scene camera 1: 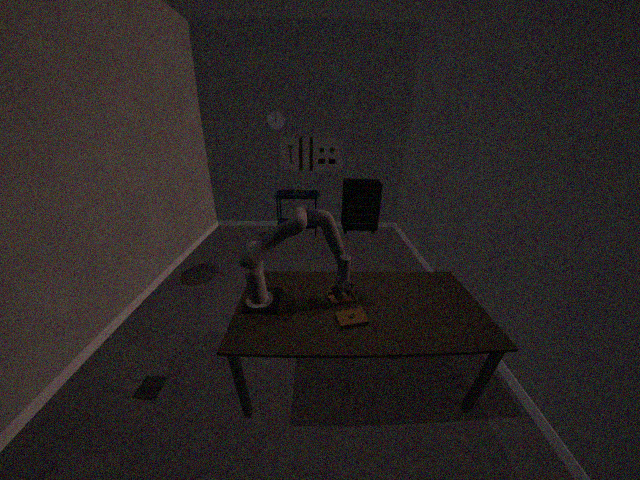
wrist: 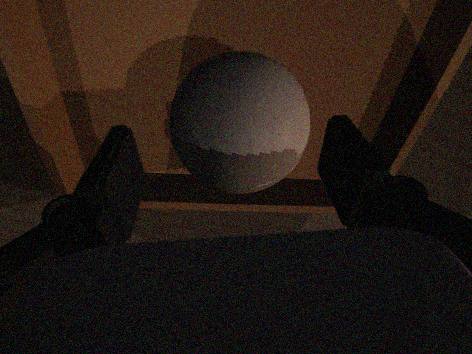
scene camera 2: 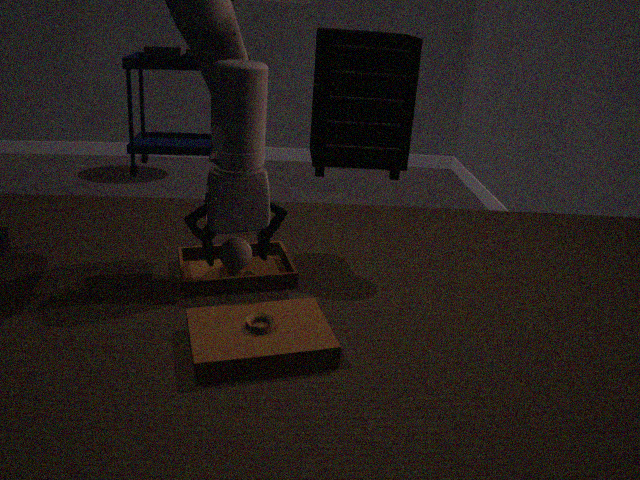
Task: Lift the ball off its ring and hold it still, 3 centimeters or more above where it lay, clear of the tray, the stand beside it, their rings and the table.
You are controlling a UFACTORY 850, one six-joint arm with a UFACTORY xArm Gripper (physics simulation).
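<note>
A grey ball [scene camera 2: 236, 255] [wrist: 240, 122] sits in the shallow wooden tray [scene camera 2: 237, 283] [wrist: 240, 206]; its ring under it is hidden. My gripper [scene camera 2: 236, 256] [wrist: 231, 147] is open and low over the tray, with one finger on each side of the ball and a gap on both sides in the wrist view. In scene camera 1 the gripper is small and dark above the tray. The stand [scene camera 1: 351, 316] [scene camera 2: 217, 341], a flat wooden block, lies on the table on the near side of the tray. An empty ring [scene camera 2: 258, 324] lies on its top.
The wooden table [scene camera 1: 423, 320] [scene camera 2: 465, 335] carries the tray, the stand and the arm's base [scene camera 1: 258, 301]. A blue cart [scene camera 1: 297, 194] [scene camera 2: 170, 144] and a black cabinet [scene camera 1: 361, 205] [scene camera 2: 365, 103] stand beyond the table.
</note>
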